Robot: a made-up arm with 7 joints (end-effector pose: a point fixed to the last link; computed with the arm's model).
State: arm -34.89 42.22 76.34 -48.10 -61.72 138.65 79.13
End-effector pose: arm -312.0 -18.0 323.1 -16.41 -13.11 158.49
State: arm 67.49 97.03 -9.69 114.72 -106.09 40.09 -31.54
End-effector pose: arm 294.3 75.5 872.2 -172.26 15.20 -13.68
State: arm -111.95 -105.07 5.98 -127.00 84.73 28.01 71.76
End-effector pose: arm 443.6 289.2 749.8 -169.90 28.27 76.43
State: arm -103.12 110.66 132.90 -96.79 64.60 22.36 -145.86
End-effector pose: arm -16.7 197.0 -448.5 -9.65 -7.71 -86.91
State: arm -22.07 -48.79 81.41 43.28 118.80 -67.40 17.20
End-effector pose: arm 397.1 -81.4 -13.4 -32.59 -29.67 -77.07
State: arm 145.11 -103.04 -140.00 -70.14 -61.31 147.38 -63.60
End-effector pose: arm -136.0 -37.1 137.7 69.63 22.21 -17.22
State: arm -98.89 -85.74 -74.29 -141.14 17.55 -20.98 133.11
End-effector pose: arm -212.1 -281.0 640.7 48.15 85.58 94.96
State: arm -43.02 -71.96 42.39 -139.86 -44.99 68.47 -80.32
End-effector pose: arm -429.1 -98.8 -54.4 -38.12 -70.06 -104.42
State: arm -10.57 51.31 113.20 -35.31 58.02 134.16 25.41
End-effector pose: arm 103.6 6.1 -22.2 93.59 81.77 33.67
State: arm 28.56 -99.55 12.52 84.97 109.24 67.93 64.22
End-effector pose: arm -172.7 351.2 543.3 147.36 -49.41 -74.52
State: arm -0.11 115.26 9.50 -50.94 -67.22 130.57 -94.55
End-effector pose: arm -199.2 -4.8 97.3 95.54 -21.92 23.93
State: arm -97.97 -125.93 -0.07 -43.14 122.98 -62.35 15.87
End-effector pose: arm 511.4 -8.9 594.8 144.05 50.97 24.70
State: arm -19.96 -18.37 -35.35 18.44 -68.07 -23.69 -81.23
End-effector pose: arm -557.0 113.8 -169.2 58.49 31.39 106.62
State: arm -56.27 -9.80 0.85 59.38 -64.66 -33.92 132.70
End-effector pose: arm -522.3 -279.4 246.9 -81.80 0.34 -19.64
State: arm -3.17 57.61 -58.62 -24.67 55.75 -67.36 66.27
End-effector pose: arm 454.7 336.7 520.3 75.87 2.70 -115.46
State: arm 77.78 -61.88 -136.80 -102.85 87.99 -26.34 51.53
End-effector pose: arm -110.5 -50.9 -526.1 -56.87 -13.12 12.60
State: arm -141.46 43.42 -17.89 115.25 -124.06 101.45 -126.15
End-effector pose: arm -175.7 -442.7 -179.4 -136.21 -34.65 38.10
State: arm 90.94 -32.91 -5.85 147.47 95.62 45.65 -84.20
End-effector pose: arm 79.8 148.4 -338.8 1.65 19.79 -92.97
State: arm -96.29 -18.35 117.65 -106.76 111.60 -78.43 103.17
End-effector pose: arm -169.0 -378.2 -0.3 -50.60 -11.97 75.44
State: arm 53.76 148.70 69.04 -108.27 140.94 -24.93 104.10
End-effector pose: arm -285.9 662.3 -27.1 -118.01 -45.28 -107.57
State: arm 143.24 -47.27 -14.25 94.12 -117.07 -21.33 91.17
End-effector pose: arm 607.9 -346.4 -172.6 42.99 -28.84 -152.82
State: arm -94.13 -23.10 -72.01 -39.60 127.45 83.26 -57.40
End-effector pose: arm 303.6 84.7 178.1 -62.24 5.70 134.78
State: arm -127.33 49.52 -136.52 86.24 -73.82 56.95 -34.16
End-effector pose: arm -550.7 169.6 -266.5 68.40 5.30 71.90
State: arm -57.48 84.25 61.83 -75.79 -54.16 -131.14 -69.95
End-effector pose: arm -165.8 -54.3 393.2 76.59 -23.99 -85.27
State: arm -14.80 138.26 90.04 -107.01 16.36 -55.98 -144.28
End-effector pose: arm 415.9 107.0 66.5 148.51 31.82 -87.41
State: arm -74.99 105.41 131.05 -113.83 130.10 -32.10 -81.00
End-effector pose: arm -39.8 543.5 -349.3 -83.66 52.60 171.66
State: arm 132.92 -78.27 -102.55 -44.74 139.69 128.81 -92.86
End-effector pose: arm -26.8 274.0 -87.8 -117.99 -26.87 -61.77
